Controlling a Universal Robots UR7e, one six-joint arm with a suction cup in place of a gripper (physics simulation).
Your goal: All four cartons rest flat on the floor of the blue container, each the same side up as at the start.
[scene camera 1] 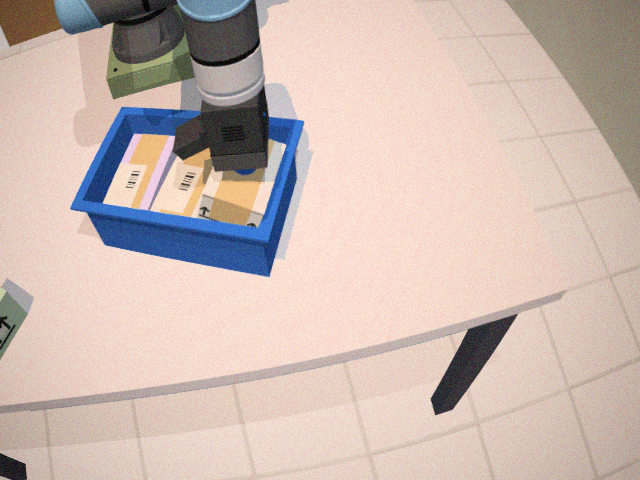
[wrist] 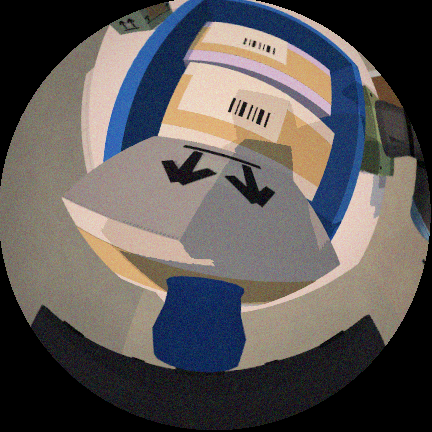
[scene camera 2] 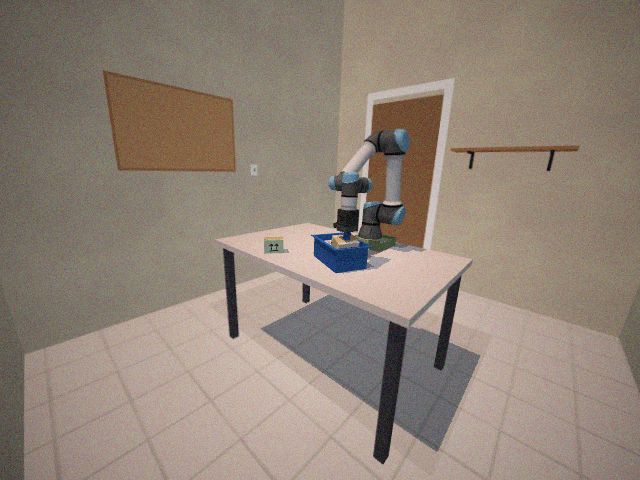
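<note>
My suction cup is on the top of a white-and-tan carton and holds it upright at the right end of the blue container in scene camera 1. Its lower part is inside the walls, its top above the rim in scene camera 2; its underside is hidden. A cream-and-tan carton sits beside it in the middle, barcode up. A lilac-edged carton sits at the far end. A green carton stands upright on the table, outside the container.
The container's blue walls surround the cartons closely. The arm's green base block stands behind the container on the table. A wall shelf and a door are behind the arm.
</note>
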